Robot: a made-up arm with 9 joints.
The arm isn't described. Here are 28 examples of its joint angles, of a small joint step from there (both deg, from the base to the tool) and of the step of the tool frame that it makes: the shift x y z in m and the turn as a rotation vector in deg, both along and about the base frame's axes.
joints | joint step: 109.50 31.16 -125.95 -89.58 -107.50 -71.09 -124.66 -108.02 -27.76 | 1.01 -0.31 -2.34 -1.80 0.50 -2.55 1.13 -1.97 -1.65
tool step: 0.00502 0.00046 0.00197 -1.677 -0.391 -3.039
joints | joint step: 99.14 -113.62 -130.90 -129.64 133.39 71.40 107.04 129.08 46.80 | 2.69 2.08 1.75 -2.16 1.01 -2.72 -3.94 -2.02 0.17
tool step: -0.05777 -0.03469 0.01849 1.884 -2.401 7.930
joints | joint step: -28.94 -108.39 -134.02 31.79 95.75 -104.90 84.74 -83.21 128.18 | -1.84 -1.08 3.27 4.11 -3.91 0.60 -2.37 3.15 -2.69
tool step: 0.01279 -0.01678 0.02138 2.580 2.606 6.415
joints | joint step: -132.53 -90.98 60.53 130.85 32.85 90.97 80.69 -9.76 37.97 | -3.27 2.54 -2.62 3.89 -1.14 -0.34 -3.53 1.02 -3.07
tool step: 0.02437 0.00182 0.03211 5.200 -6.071 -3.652
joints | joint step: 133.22 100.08 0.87 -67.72 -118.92 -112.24 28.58 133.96 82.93 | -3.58 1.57 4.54 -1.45 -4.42 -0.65 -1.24 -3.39 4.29
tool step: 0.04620 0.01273 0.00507 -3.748 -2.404 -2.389
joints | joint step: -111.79 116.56 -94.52 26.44 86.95 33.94 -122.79 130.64 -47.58 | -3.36 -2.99 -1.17 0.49 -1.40 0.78 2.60 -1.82 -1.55
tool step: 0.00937 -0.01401 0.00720 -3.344 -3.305 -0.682
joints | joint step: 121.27 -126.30 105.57 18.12 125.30 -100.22 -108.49 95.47 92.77 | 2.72 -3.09 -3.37 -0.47 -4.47 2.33 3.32 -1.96 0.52
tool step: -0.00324 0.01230 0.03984 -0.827 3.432 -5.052
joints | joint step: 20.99 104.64 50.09 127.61 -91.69 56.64 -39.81 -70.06 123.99 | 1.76 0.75 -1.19 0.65 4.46 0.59 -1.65 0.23 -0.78
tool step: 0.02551 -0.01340 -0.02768 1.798 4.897 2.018
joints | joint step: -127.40 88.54 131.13 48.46 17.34 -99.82 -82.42 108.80 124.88 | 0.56 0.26 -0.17 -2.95 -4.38 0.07 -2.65 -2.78 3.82
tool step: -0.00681 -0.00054 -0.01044 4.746 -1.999 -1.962
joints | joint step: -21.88 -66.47 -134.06 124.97 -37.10 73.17 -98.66 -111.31 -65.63 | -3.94 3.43 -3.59 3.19 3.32 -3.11 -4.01 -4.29 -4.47
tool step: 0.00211 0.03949 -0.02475 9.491 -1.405 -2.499
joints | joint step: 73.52 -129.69 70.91 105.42 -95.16 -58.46 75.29 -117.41 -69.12 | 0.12 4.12 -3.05 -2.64 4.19 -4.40 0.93 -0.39 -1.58
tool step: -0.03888 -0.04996 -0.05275 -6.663 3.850 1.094
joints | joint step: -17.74 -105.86 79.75 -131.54 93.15 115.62 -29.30 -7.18 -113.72 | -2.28 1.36 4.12 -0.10 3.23 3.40 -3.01 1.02 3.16
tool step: 0.04255 -0.04644 -0.03147 4.864 -7.009 6.529
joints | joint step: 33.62 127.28 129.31 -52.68 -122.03 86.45 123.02 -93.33 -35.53 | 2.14 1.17 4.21 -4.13 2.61 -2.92 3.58 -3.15 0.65
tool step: -0.04626 -0.02615 0.02386 -6.528 -0.412 -6.247
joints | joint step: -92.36 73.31 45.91 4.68 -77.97 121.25 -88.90 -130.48 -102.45 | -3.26 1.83 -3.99 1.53 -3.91 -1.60 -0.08 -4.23 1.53
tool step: -0.01964 0.03977 -0.05301 -6.399 2.587 1.807
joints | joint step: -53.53 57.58 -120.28 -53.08 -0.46 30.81 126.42 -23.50 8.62 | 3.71 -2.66 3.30 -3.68 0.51 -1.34 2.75 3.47 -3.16
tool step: -0.00080 -0.01562 0.05156 1.194 14.618 1.770
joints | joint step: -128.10 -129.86 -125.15 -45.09 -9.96 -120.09 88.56 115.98 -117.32 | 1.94 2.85 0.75 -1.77 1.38 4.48 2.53 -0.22 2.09
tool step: 0.03673 -0.03491 0.00088 3.312 2.612 3.716
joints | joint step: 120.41 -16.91 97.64 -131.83 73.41 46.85 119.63 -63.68 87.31 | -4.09 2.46 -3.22 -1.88 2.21 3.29 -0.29 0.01 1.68
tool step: -0.05972 0.00636 0.01017 0.438 -6.354 2.025
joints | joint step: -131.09 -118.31 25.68 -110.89 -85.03 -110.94 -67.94 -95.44 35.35 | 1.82 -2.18 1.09 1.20 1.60 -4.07 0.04 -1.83 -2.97
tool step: 0.03823 -0.00295 -0.02347 0.694 -4.575 -4.469
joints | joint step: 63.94 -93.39 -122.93 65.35 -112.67 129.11 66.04 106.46 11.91 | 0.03 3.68 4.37 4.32 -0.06 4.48 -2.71 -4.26 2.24
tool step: 0.00905 -0.03714 -0.02582 1.437 -5.107 2.232
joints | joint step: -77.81 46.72 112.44 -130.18 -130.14 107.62 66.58 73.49 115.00 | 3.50 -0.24 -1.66 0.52 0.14 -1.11 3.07 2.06 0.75
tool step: -0.02603 -0.02318 -0.03250 -5.024 2.719 1.454
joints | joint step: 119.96 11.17 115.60 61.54 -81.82 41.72 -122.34 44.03 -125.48 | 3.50 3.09 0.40 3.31 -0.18 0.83 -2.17 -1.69 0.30
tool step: 0.01649 -0.00060 0.08644 1.524 6.639 -1.098
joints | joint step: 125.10 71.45 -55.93 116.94 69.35 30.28 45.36 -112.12 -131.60 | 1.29 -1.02 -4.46 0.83 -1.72 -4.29 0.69 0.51 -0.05
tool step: 0.02287 -0.03984 0.00140 1.010 2.255 -6.020
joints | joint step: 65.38 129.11 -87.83 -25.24 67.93 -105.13 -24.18 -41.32 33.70 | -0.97 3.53 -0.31 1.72 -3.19 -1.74 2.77 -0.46 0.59
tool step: 0.00784 0.04886 0.02034 -2.888 -2.190 7.759
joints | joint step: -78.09 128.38 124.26 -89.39 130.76 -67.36 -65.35 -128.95 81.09 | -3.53 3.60 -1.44 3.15 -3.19 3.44 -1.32 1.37 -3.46
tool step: 0.00451 0.01576 0.01924 -1.554 4.792 -1.996
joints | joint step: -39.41 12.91 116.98 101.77 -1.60 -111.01 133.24 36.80 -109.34 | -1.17 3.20 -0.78 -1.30 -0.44 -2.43 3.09 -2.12 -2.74
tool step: -0.00547 -0.01022 0.04607 -8.218 1.236 -0.090
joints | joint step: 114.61 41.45 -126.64 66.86 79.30 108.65 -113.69 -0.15 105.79 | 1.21 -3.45 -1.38 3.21 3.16 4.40 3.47 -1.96 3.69
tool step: -0.02869 0.08970 -0.03935 -5.556 -4.131 -6.608
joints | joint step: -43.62 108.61 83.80 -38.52 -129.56 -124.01 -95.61 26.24 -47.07 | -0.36 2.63 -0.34 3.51 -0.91 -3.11 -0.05 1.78 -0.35
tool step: 0.00139 0.02246 0.00482 -1.780 6.469 -1.062
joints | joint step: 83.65 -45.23 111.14 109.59 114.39 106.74 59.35 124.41 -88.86 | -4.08 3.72 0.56 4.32 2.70 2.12 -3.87 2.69 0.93
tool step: -0.03105 0.00738 0.04279 1.210 -8.847 5.775
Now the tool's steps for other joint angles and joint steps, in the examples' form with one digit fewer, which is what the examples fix.
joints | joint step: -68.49 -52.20 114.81 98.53 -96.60 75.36 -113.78 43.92 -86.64 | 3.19 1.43 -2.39 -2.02 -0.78 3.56 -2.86 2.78 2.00
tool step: 0.0522 -0.0032 0.0158 6.57 7.00 -2.47
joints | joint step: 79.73 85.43 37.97 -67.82 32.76 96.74 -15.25 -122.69 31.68 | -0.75 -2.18 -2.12 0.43 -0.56 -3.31 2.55 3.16 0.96
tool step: -0.0524 -0.0723 -0.0148 1.57 -1.73 -8.26
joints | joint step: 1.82 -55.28 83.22 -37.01 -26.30 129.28 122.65 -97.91 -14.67 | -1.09 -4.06 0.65 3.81 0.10 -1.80 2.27 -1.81 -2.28
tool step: 0.0477 0.0968 0.0219 4.40 -0.57 3.27
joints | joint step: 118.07 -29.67 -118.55 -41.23 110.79 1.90 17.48 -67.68 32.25 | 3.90 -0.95 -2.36 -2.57 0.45 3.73 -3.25 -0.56 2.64
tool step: -0.0326 -0.0031 0.0153 -0.80 3.45 4.79
